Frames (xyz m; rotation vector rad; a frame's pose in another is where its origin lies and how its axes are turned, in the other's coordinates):
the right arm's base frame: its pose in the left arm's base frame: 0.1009 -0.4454 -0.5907 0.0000 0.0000 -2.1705
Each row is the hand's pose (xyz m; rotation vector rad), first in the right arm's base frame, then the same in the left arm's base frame.
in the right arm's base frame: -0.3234 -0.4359 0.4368 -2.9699 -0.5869 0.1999
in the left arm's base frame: -0.0764 0.0676 -0.1539 -1.8718 2.3116 -0.0504
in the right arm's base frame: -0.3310 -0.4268 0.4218 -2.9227 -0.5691 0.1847
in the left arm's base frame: -0.0646 0.0687 -0.1689 -1.8537 2.3024 -0.1221
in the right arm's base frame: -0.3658 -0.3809 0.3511 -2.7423 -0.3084 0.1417
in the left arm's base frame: -0.0071 0.0715 -0.2396 -1.6013 2.3530 -0.4144
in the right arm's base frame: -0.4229 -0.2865 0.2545 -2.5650 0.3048 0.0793
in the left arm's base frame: 0.1031 0.0654 -0.3362 -0.9889 2.5703 -0.6577
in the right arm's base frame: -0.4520 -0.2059 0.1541 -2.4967 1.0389 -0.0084
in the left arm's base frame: 0.1860 0.0439 -0.4366 -0.2631 2.8761 -0.5718
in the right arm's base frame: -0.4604 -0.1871 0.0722 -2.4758 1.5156 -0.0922
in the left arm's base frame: 0.2063 0.0403 -0.5185 0.1953 3.0586 -0.3687
